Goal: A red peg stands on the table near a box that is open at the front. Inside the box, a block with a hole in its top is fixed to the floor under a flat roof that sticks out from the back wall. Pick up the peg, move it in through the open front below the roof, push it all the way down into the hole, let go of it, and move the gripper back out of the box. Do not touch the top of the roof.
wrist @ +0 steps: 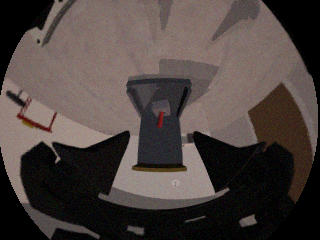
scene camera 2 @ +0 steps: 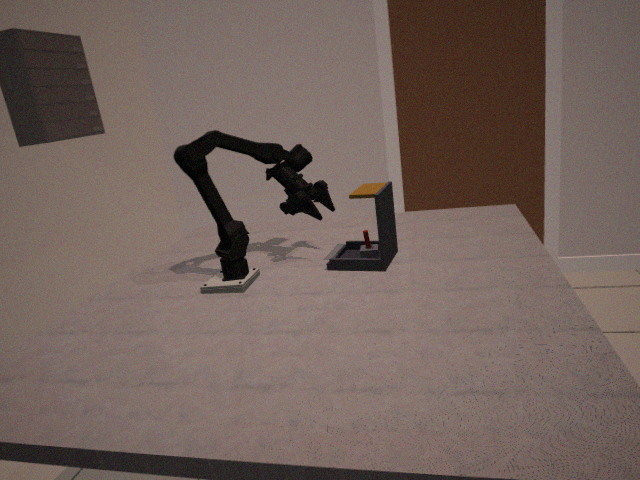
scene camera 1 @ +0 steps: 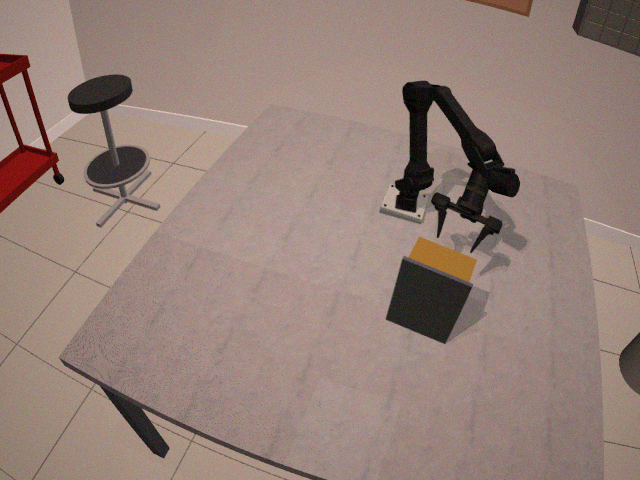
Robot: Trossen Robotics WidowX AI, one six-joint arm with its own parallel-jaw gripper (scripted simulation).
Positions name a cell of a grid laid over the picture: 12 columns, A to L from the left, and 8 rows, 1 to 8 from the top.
My gripper (scene camera 1: I5) is open, holding nothing. Also in view: a back wall (wrist: F5).
My gripper also shows in the wrist view (wrist: G5) and in scene camera 2 (scene camera 2: G4).
